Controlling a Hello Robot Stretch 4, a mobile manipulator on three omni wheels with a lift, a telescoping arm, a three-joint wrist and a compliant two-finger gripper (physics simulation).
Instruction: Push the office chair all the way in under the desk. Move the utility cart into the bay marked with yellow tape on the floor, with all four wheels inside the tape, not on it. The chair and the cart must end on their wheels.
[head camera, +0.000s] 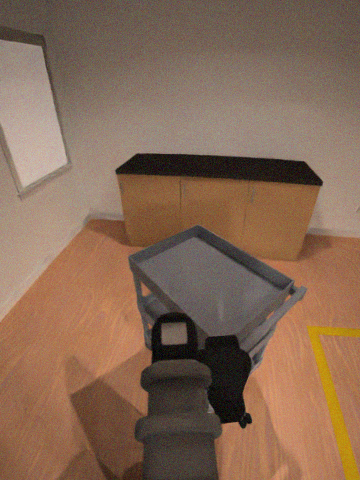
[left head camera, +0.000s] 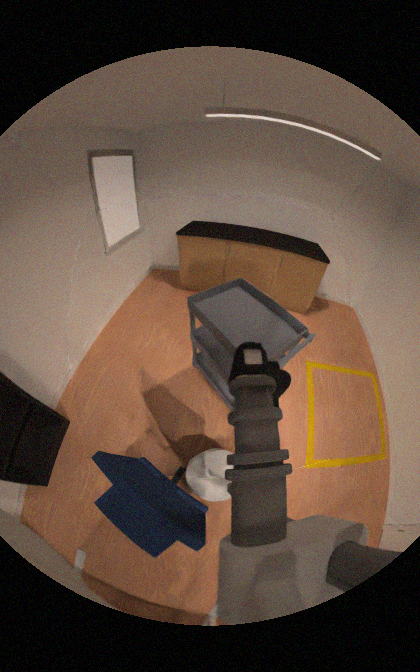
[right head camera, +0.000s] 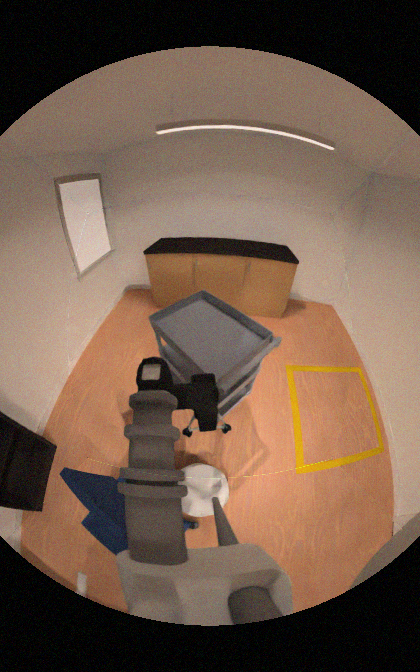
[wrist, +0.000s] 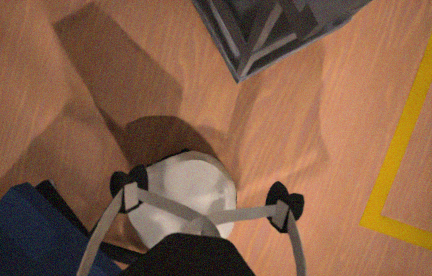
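Where they show: gripper, fingertip midpoint: (wrist: 207, 188); robot's base at its link origin: (wrist: 187, 196).
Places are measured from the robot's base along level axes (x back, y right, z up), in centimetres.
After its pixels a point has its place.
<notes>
The grey utility cart (head camera: 210, 285) {z 76.7, x -83.2, y 16.5 cm} (left head camera: 245, 317) (right head camera: 210, 335) (wrist: 239, 75) {z 22.1, x -50.2, y 14.1 cm} stands upright in front of a low cabinet, outside and left of the yellow tape (head camera: 327, 385) {z -2.6, x -62.1, y 95.8 cm} (left head camera: 310, 415) (right head camera: 296, 420) (wrist: 397, 145) {z -2.6, x -34.0, y 89.8 cm}. Its handle end points toward the tape side; its wheels are hidden or too small to see. The blue office chair (left head camera: 150, 500) (right head camera: 100, 505) (wrist: 35, 230) {z 44.3, x 1.9, y -36.1 cm} is at the lower left, apart from the cart; the arm hides part of it in the right head view. My gripper (right head camera: 207, 430) (wrist: 207, 188) {z 86.2, x -26.3, y 8.7 cm} is open and empty, above the floor on the near side of the cart. The desk cannot be made out clearly.
The low wooden cabinet (head camera: 215, 205) {z 57.5, x -200.8, y 41.1 cm} (left head camera: 250, 265) (right head camera: 220, 280) with a black top stands against the far wall, close behind the cart. A dark shelf unit (left head camera: 55, 440) (right head camera: 42, 475) is at the left edge. A white rounded base (left head camera: 207, 475) (right head camera: 202, 495) (wrist: 185, 185) {z 18.7, x -9.4, y 0.2 cm} lies below my arm.
</notes>
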